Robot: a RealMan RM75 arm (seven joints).
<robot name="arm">
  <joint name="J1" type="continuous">
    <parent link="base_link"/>
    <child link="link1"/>
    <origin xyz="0 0 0.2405"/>
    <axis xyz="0 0 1"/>
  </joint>
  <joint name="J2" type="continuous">
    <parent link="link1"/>
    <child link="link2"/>
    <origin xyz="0 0 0"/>
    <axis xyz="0 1 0"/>
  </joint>
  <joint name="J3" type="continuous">
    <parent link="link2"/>
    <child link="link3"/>
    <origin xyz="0 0 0.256"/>
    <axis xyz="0 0 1"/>
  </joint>
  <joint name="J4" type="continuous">
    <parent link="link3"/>
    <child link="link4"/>
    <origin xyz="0 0 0"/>
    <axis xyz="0 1 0"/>
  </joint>
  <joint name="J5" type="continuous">
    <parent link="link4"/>
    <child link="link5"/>
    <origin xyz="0 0 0.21"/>
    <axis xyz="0 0 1"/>
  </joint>
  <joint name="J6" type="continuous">
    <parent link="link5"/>
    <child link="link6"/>
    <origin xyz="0 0 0"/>
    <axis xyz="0 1 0"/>
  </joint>
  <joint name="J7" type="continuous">
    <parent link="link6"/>
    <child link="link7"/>
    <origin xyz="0 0 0.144"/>
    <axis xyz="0 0 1"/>
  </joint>
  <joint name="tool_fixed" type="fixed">
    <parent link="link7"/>
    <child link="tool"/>
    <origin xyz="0 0 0"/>
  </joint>
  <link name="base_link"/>
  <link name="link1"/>
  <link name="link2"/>
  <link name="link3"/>
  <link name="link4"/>
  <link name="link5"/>
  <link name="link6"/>
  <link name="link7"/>
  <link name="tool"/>
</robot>
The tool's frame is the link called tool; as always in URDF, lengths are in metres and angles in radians. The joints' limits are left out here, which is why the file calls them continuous.
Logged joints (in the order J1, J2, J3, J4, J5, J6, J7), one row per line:
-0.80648 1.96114 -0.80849 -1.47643 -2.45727 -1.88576 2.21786
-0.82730 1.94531 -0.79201 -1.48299 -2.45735 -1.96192 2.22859
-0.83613 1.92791 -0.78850 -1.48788 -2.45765 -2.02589 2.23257
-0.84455 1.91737 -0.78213 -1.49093 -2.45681 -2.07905 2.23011
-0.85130 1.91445 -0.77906 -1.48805 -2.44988 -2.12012 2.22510
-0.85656 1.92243 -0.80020 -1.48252 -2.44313 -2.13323 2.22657
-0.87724 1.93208 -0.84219 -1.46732 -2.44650 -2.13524 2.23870
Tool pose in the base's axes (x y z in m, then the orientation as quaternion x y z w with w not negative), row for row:
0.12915 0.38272 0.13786 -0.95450 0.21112 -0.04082 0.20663
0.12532 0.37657 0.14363 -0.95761 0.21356 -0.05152 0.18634
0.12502 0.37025 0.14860 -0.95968 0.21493 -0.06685 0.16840
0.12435 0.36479 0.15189 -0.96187 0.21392 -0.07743 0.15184
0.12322 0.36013 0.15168 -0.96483 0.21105 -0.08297 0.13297
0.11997 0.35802 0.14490 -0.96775 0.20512 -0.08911 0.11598
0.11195 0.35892 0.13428 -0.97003 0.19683 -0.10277 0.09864
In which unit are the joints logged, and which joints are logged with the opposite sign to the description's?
The joints are logged in radians. Opposite sign: J1.
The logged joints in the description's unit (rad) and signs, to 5 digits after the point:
0.80648 1.96114 -0.80849 -1.47643 -2.45727 -1.88576 2.21786
0.82730 1.94531 -0.79201 -1.48299 -2.45735 -1.96192 2.22859
0.83613 1.92791 -0.78850 -1.48788 -2.45765 -2.02589 2.23257
0.84455 1.91737 -0.78213 -1.49093 -2.45681 -2.07905 2.23011
0.85130 1.91445 -0.77906 -1.48805 -2.44988 -2.12012 2.22510
0.85656 1.92243 -0.80020 -1.48252 -2.44313 -2.13323 2.22657
0.87724 1.93208 -0.84219 -1.46732 -2.44650 -2.13524 2.23870

